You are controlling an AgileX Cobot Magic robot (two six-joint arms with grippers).
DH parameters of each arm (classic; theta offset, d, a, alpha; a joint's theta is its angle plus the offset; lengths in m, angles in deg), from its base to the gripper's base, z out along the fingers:
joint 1: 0 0.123 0 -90
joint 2: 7.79 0 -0.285 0
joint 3: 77.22 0 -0.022 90
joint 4: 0 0.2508 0 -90
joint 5: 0 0 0.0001 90
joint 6: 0 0.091 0 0
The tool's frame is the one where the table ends.
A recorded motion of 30 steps. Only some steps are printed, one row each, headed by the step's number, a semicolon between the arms.
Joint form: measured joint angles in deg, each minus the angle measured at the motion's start. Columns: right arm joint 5, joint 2, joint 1, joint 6, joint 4, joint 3; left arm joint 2, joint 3, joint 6, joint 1, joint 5, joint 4.
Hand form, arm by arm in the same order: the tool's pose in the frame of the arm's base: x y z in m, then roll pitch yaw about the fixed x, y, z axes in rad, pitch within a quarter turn. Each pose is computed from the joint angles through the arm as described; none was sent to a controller.
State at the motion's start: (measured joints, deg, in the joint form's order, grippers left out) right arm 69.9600 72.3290 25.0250 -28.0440 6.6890 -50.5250; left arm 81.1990 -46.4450 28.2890 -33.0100 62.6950 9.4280
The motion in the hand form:
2: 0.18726 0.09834 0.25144 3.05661 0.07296 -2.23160; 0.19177 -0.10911 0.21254 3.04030 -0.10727 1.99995
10: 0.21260 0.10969 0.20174 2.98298 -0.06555 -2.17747; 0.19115 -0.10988 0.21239 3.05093 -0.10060 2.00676
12: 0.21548 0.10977 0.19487 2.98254 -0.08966 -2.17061; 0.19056 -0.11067 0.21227 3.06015 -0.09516 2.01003
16: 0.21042 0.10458 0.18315 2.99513 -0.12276 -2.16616; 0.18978 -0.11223 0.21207 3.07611 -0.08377 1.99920
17: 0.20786 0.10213 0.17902 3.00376 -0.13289 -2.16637; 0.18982 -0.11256 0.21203 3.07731 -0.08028 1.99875
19: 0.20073 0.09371 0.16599 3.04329 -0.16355 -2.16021; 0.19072 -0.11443 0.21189 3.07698 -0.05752 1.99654
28: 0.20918 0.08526 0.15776 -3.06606 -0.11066 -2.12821; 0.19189 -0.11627 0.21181 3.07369 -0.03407 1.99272
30: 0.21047 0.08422 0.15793 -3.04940 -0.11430 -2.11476; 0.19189 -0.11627 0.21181 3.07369 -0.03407 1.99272
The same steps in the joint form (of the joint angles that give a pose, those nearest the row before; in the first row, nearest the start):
2: -1.07 2.93 0.00 -1.58 0.00 0.00; 0.00 0.00 0.00 0.00 -0.08 -0.20
10: -4.26 15.45 0.00 -4.99 -0.14 0.00; 0.00 0.00 0.00 0.04 -0.08 -1.02
12: -4.65 17.04 0.00 -4.98 -0.92 0.00; 0.00 0.00 0.11 0.04 -0.08 -1.72
16: -6.49 17.45 0.00 -4.44 -2.64 2.65; 0.00 0.00 1.24 0.04 -0.28 -2.95
17: -7.39 17.39 0.00 -4.06 -3.42 3.84; 0.00 0.00 1.34 0.04 -0.42 -3.12
19: -10.70 17.31 0.00 -2.70 -6.69 7.53; 0.00 0.00 1.72 0.05 -1.57 -3.84
28: -20.51 16.80 0.00 1.05 -16.03 10.26; 0.00 0.00 2.14 0.04 -2.84 -4.42
30: -20.85 16.80 0.00 1.13 -17.34 10.26; 0.00 0.00 2.14 0.04 -2.84 -4.42

